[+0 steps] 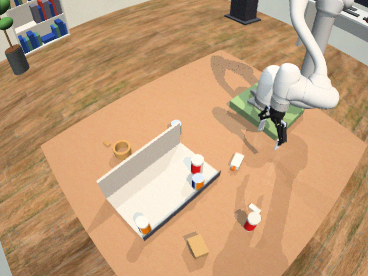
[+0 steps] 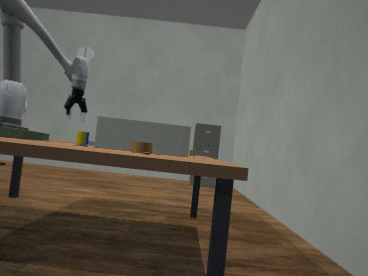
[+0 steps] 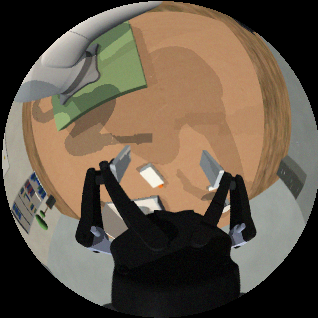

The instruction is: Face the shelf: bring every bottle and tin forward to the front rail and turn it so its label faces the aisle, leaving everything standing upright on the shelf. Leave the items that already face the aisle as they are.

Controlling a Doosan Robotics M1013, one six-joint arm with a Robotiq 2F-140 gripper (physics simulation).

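Seen in the pictures: gripper, between the fingertips: (image 1: 268, 139) (image 2: 75, 121) (image 3: 166, 154); arm's base, origin of its link: (image 1: 266, 103) (image 3: 76, 71).
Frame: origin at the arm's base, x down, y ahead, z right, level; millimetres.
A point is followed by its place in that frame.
Note:
The low white shelf (image 1: 155, 192) @[x 40, y 865, z -36 mm] stands on the table with its dark front rail (image 1: 182, 206) @[x 24, y 819, z -178 mm]. Inside, a red bottle with a white cap (image 1: 197, 165) @[x -54, y 658, z -90 mm] stands near the right end, behind a blue-and-orange tin (image 1: 198, 182) @[x -29, y 704, z -150 mm] close to the rail. An orange bottle with a white cap (image 1: 143, 225) @[x -56, y 1020, z -179 mm] stands at the front left corner. A blue-and-yellow tin (image 1: 176, 127) (image 2: 82, 138) stands outside, behind the back panel. A red bottle with a white lid (image 1: 252, 221) @[x -45, y 669, z -451 mm] stands on the table before the shelf. My gripper (image 1: 270, 136) @[x -92, y 309, z -222 mm] (image 2: 76, 117) @[x -92, y 309, z -222 mm] (image 3: 166, 154) @[x -92, y 309, z -222 mm] is open and empty, above the table near the arm's base.
A white-and-orange item (image 1: 237, 160) @[x 25, y 447, z -160 mm] (image 3: 151, 175) @[x 26, y 433, z -159 mm] lies right of the shelf. A small white block (image 1: 254, 208) @[x 41, y 573, z -402 mm] lies beside the outside red bottle. A tan block (image 1: 197, 245) @[x 3, y 895, z -367 mm] lies in front of the rail. A brown ring-shaped cup (image 1: 122, 149) @[x 48, y 844, z 303 mm] (image 2: 142, 147) @[x 28, y 870, z 318 mm] stands behind the shelf.

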